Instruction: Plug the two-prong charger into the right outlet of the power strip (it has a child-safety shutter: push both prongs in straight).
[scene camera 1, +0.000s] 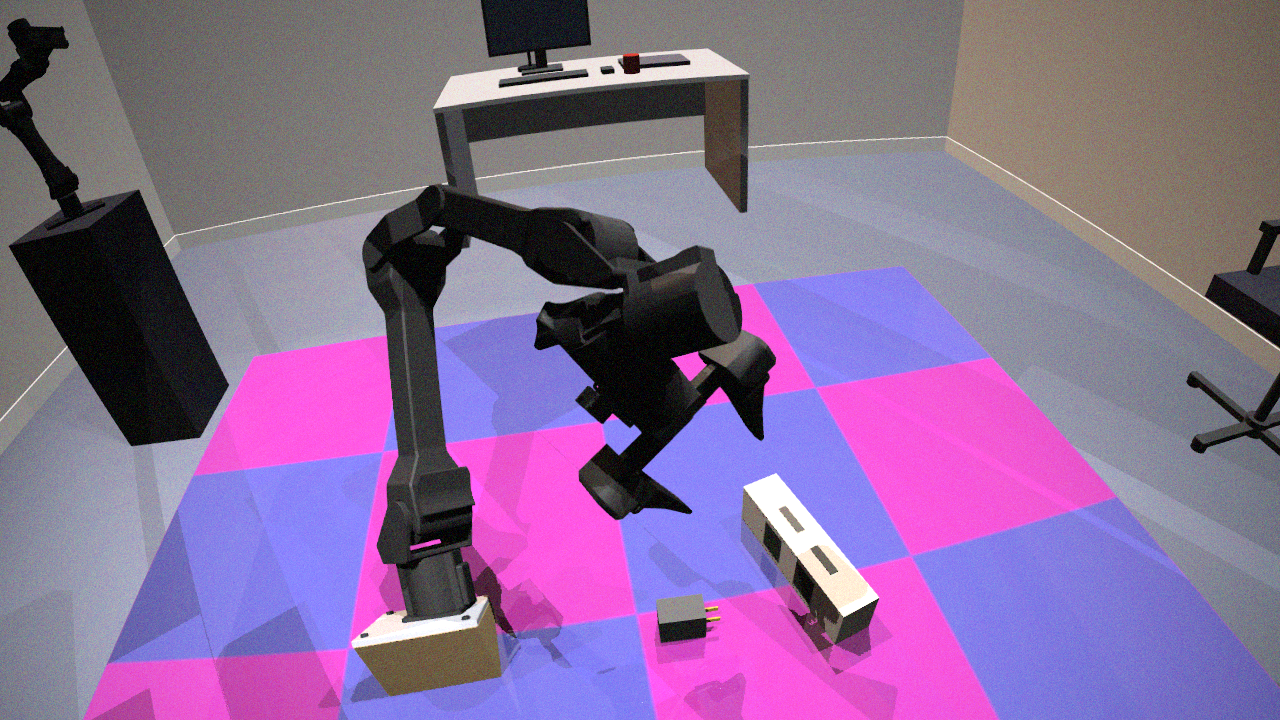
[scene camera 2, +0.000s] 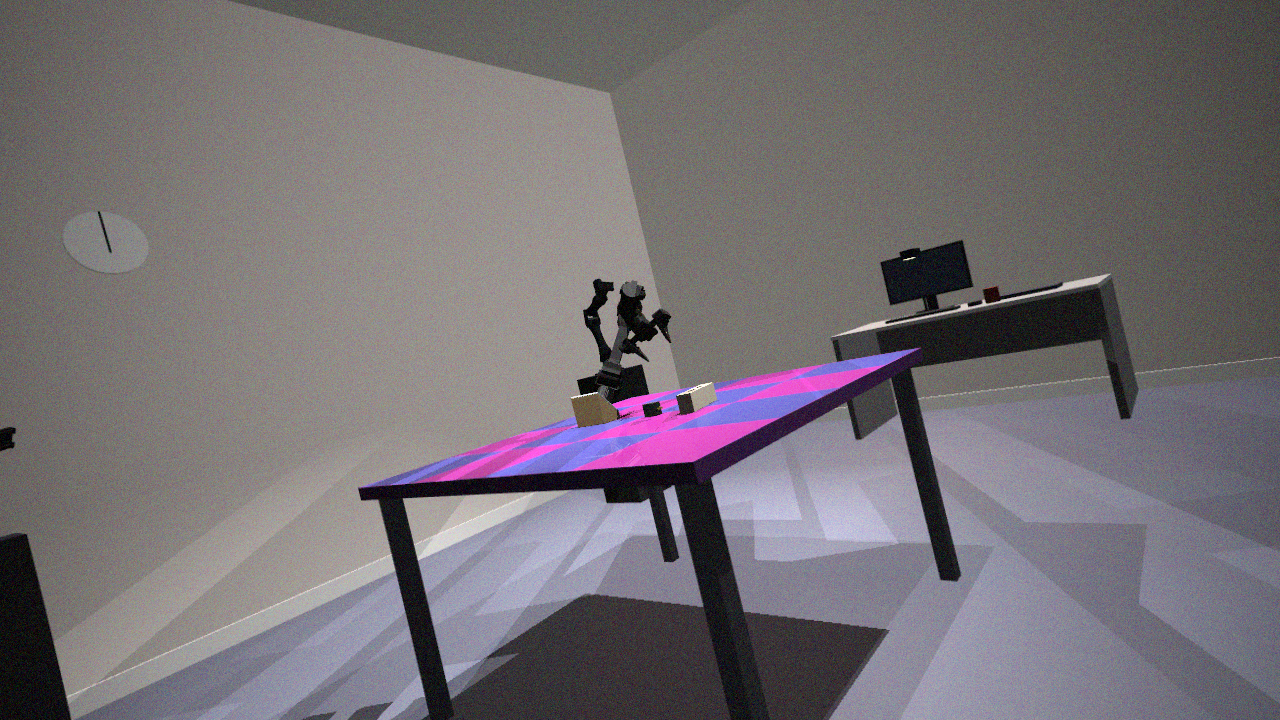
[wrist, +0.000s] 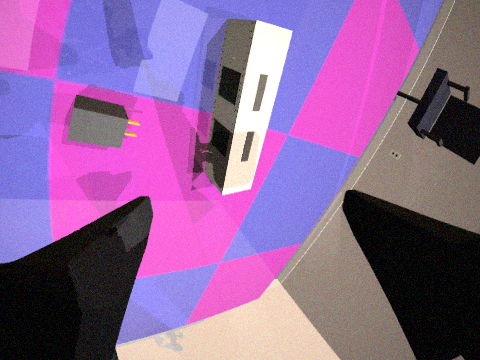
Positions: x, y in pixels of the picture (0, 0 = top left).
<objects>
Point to a black two-prong charger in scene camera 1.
At 681, 618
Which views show my gripper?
Scene camera 1, scene camera 2 and the wrist view: all of them.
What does my gripper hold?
Nothing.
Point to a black two-prong charger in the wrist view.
93, 121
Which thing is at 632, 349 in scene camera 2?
My gripper.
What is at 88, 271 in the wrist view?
My gripper.
</objects>
